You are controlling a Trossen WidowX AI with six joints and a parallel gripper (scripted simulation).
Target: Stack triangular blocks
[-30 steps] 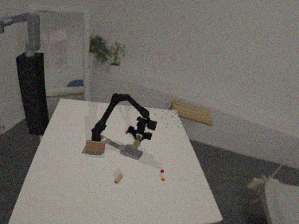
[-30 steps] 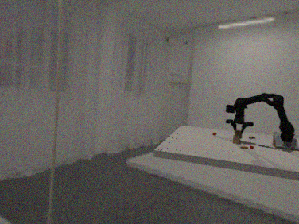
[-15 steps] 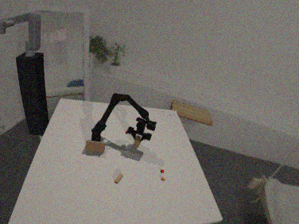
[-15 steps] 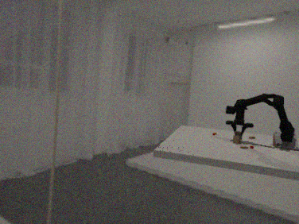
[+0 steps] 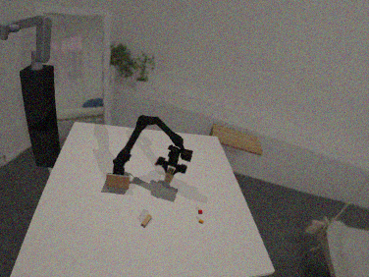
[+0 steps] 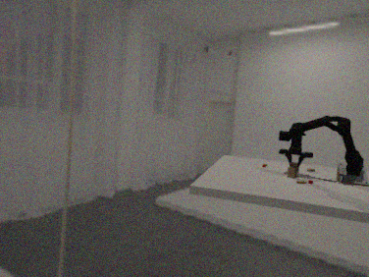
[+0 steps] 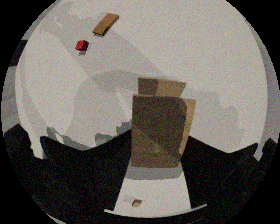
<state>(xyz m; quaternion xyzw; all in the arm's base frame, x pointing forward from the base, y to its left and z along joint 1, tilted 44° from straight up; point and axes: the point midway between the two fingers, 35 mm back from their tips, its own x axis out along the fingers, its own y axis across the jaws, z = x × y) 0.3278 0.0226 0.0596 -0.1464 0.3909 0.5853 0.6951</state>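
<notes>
Right now my gripper tip is 1 cm to the left of the tan triangular block and 1 cm below it. From my gripper tip the other things lie so: yellow piece (17 cm ahead, 33 cm to the right, 6 cm below).
</notes>
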